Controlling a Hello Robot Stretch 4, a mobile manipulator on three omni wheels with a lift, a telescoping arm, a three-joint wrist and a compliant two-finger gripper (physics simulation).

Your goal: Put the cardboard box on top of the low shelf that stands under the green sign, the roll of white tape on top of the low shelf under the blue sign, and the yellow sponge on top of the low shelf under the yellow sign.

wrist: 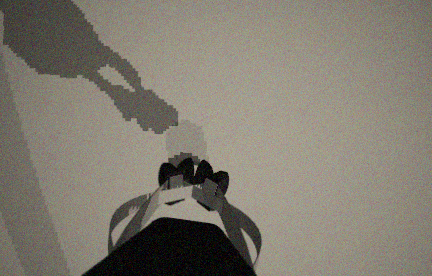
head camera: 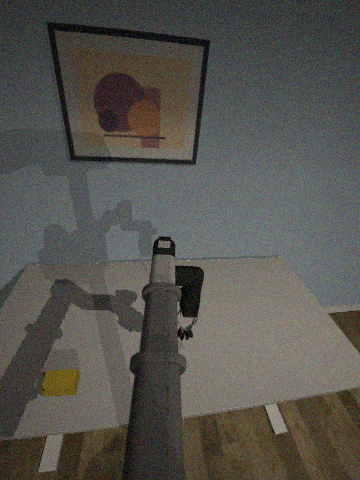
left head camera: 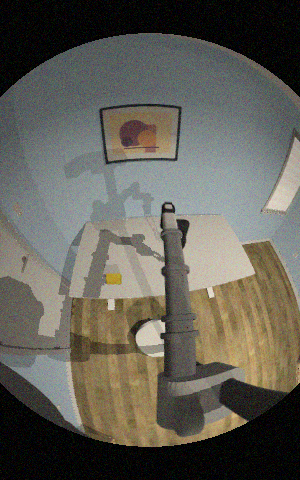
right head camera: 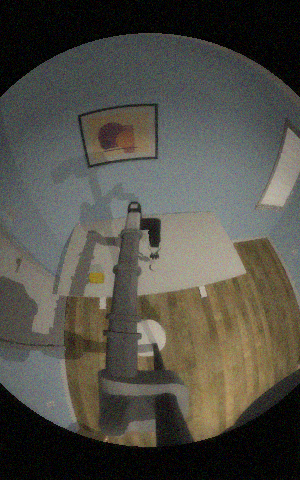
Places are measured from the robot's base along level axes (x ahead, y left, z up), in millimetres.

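Where they show: gripper, fingertip midpoint: (wrist: 194, 174) (head camera: 183, 337) (right head camera: 153, 257); robot's base, origin of the base link: (left head camera: 155, 336) (right head camera: 145, 336).
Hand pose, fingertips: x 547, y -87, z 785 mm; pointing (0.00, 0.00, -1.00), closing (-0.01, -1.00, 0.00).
Each offset is from my fingertips to the top centre of the thing. Level surfaces: height alone.
My gripper (head camera: 185, 333) (right head camera: 154, 255) (wrist: 194, 174) is over the white table, its rubber fingertips together and no held object clear between them. A pale round thing, likely the white tape roll @(dx -29, dy +0, dz -68 mm) (right head camera: 154, 267), lies on the table just below the fingertips; its curved dark edge shows in the right head view. In the wrist view the fingers mostly hide it, and its round soft shadow lies above them. The yellow sponge @(dx -130, dy +407, dz -47 mm) (head camera: 60, 383) (left head camera: 113, 279) (right head camera: 96, 277) lies on the table's near left part. The cardboard box, low shelves and coloured signs do not show.
The white table @(dz -92 mm) (head camera: 265, 340) (left head camera: 215, 260) (right head camera: 210, 260) stands against a blue wall with a framed picture (head camera: 175, 65). A round white object (left head camera: 150, 337) (right head camera: 152, 336) is on the wooden floor before it. A door is at the left.
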